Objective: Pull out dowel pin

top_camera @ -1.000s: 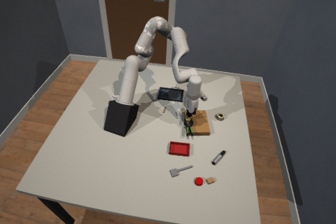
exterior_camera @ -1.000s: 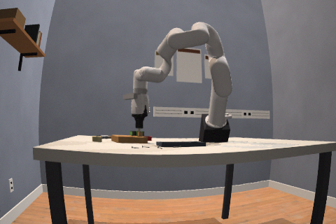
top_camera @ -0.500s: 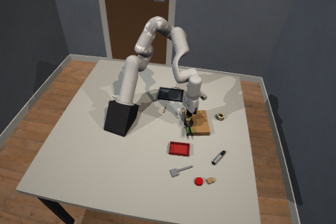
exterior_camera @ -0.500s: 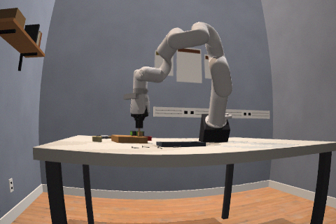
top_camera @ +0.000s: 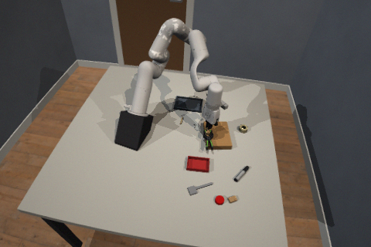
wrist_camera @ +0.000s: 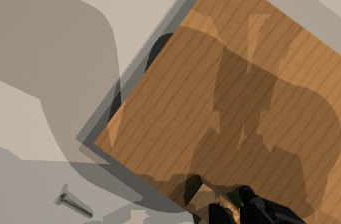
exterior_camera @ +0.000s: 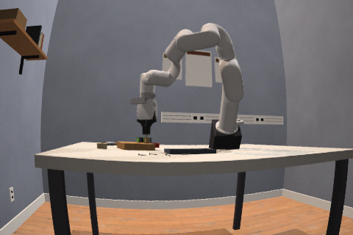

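My hand is 2 cm above the dowel pin. From my hand the other things lie so: red tray (4 cm behind, 23 cm to the right, 9 cm below); then small wooden block (5 cm below); then loose dowel (17 cm behind, 10 cm to the left, 9 cm below).
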